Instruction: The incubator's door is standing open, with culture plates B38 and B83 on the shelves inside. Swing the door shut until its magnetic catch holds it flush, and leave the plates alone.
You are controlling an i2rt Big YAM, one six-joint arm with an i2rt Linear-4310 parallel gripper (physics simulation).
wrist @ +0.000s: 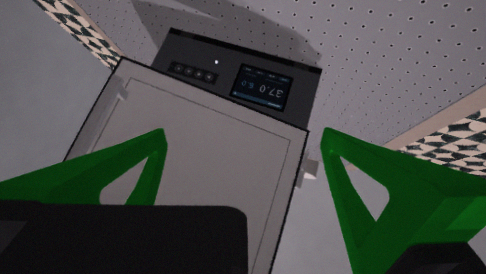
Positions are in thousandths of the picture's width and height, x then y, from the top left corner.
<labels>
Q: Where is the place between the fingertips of the gripper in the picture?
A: At 501, 498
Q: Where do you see an incubator door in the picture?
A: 456, 557
</labels>
